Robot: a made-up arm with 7 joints. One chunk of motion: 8 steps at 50 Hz.
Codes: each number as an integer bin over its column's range. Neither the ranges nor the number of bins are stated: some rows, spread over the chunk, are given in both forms.
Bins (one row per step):
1: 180 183 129 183 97 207
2: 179 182 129 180 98 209
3: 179 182 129 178 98 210
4: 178 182 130 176 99 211
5: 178 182 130 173 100 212
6: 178 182 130 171 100 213
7: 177 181 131 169 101 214
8: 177 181 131 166 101 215
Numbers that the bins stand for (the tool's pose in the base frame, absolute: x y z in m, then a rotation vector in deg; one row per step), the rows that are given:
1: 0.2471 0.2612 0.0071 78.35 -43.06 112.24
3: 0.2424 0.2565 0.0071 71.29 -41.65 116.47
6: 0.2376 0.2565 0.0118 61.41 -38.82 120.71
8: 0.2329 0.2518 0.0165 54.35 -37.41 123.53
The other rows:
2: 0.2424 0.2565 0.0071 74.12 -41.65 115.06
4: 0.2376 0.2565 0.0118 68.47 -40.24 117.88
5: 0.2376 0.2565 0.0118 64.24 -38.82 119.29
7: 0.2329 0.2518 0.0165 58.59 -37.41 122.12

